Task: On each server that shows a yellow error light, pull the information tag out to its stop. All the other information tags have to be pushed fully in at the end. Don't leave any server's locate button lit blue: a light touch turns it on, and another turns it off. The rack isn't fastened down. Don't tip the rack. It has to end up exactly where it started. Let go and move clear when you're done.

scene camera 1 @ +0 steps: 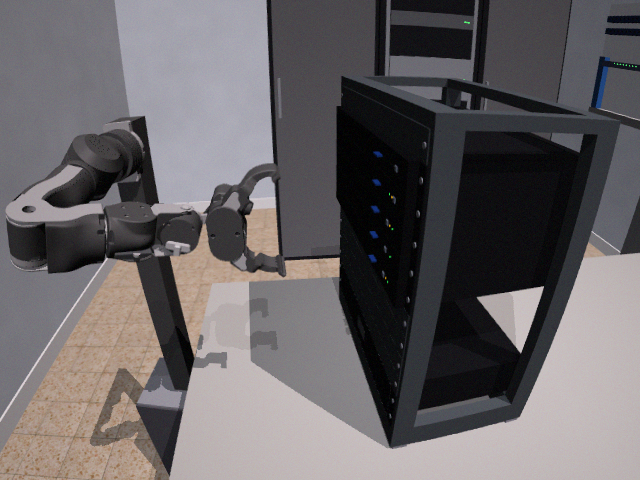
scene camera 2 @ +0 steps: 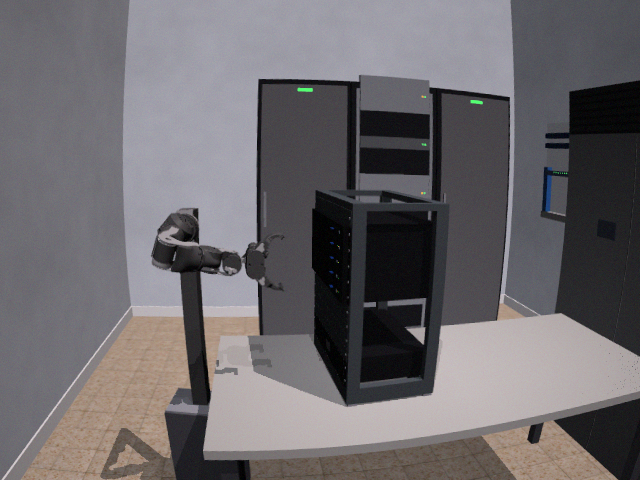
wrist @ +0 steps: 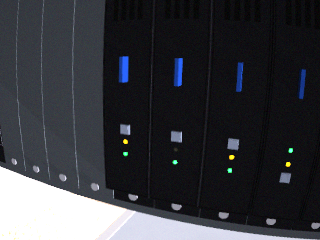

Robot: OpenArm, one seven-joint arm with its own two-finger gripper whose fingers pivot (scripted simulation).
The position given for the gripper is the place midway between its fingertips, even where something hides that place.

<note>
In view: the gripper (scene camera 1: 282,221) and an arm post (scene camera 1: 156,274).
The gripper also shows in scene camera 2 (scene camera 2: 283,261). The arm post shows as well in scene camera 2 (scene camera 2: 191,291).
</note>
